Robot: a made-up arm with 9 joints. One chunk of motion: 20 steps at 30 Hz.
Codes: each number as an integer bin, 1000 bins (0 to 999) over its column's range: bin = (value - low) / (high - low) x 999, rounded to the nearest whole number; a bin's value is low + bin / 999 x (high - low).
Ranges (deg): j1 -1.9..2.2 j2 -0.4..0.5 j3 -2..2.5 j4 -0.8..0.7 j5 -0.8..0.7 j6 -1.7..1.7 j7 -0.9..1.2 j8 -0.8..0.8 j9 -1.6..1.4
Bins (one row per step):
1: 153 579 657 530 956 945 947 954 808
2: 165 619 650 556 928 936 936 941 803
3: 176 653 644 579 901 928 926 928 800
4: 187 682 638 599 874 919 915 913 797
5: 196 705 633 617 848 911 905 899 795
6: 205 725 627 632 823 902 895 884 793
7: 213 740 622 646 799 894 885 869 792
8: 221 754 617 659 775 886 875 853 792
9: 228 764 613 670 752 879 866 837 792
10: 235 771 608 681 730 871 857 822 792
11: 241 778 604 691 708 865 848 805 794
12: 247 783 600 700 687 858 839 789 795
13: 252 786 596 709 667 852 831 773 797
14: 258 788 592 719 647 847 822 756 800
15: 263 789 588 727 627 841 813 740 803
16: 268 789 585 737 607 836 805 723 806
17: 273 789 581 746 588 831 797 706 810
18: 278 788 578 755 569 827 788 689 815
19: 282 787 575 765 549 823 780 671 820
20: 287 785 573 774 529 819 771 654 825
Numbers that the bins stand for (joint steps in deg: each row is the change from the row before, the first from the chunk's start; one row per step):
1: -1.272 0.122 0.959 -0.004 0.635 1.516 1.091 0.728 0.826
2: -1.223 0.158 0.928 0.035 0.593 1.486 1.068 0.707 0.811
3: -1.178 0.188 0.901 0.069 0.553 1.458 1.047 0.686 0.802
4: -1.133 0.214 0.874 0.099 0.512 1.428 1.023 0.662 0.793
5: -1.096 0.235 0.851 0.126 0.473 1.401 1.002 0.640 0.787
6: -1.059 0.253 0.824 0.149 0.436 1.370 0.981 0.616 0.781
7: -1.026 0.267 0.802 0.170 0.400 1.343 0.960 0.592 0.778
8: -0.993 0.279 0.779 0.189 0.364 1.315 0.939 0.566 0.778
9: -0.964 0.288 0.761 0.206 0.329 1.292 0.920 0.541 0.778
10: -0.936 0.295 0.739 0.223 0.296 1.264 0.902 0.517 0.778
11: -0.911 0.301 0.721 0.238 0.263 1.244 0.883 0.489 0.784
12: -0.886 0.305 0.703 0.251 0.232 1.220 0.864 0.464 0.787
13: -0.866 0.308 0.685 0.265 0.202 1.200 0.847 0.438 0.793
14: -0.841 0.310 0.667 0.280 0.171 1.183 0.828 0.411 0.802
15: -0.821 0.311 0.649 0.292 0.141 1.162 0.809 0.385 0.811
16: -0.800 0.311 0.635 0.307 0.111 1.145 0.792 0.358 0.820
17: -0.780 0.311 0.617 0.320 0.083 1.128 0.775 0.331 0.832
18: -0.759 0.310 0.604 0.334 0.054 1.115 0.756 0.304 0.847
19: -0.743 0.309 0.590 0.349 0.024 1.101 0.740 0.275 0.862
20: -0.722 0.307 0.581 0.362 -0.006 1.087 0.721 0.247 0.877

